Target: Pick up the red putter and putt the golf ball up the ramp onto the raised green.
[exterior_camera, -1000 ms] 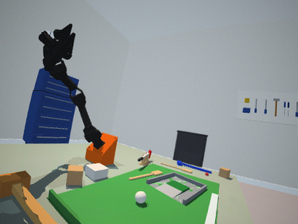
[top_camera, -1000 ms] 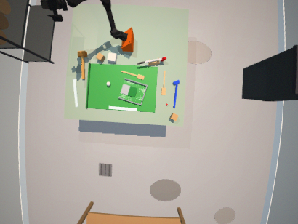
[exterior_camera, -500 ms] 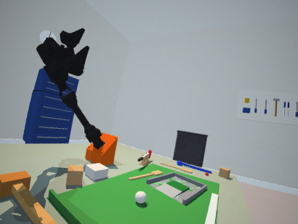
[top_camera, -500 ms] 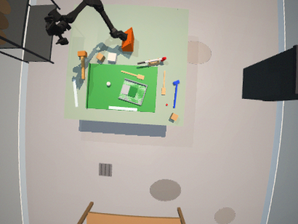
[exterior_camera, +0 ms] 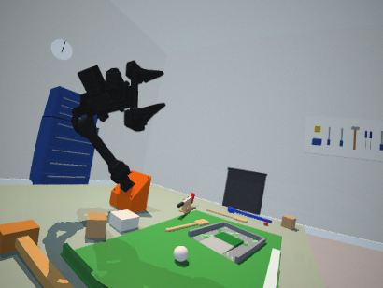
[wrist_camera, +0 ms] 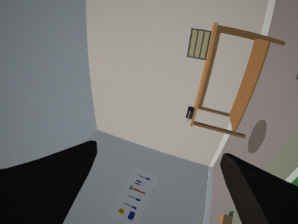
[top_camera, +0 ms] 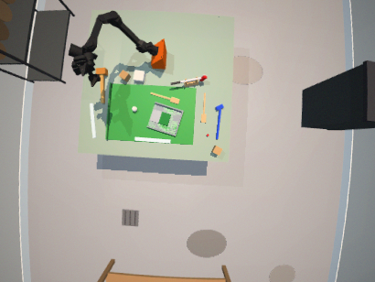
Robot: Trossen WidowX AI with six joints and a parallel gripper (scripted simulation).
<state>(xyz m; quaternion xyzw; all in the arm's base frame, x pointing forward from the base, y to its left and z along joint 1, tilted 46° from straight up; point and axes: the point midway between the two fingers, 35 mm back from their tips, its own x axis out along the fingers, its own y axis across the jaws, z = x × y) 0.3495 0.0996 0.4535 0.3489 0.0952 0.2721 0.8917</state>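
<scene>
The white block is 240 mm behind my gripper tip, 120 mm to the left of it and 440 mm below it. Round my gripper tip: white golf ball 40 mm ahead, 130 mm to the left, 440 mm below; then red putter 270 mm behind, 540 mm to the left, 410 mm below; then blue putter 10 mm ahead, 840 mm to the left, 450 mm below.
</scene>
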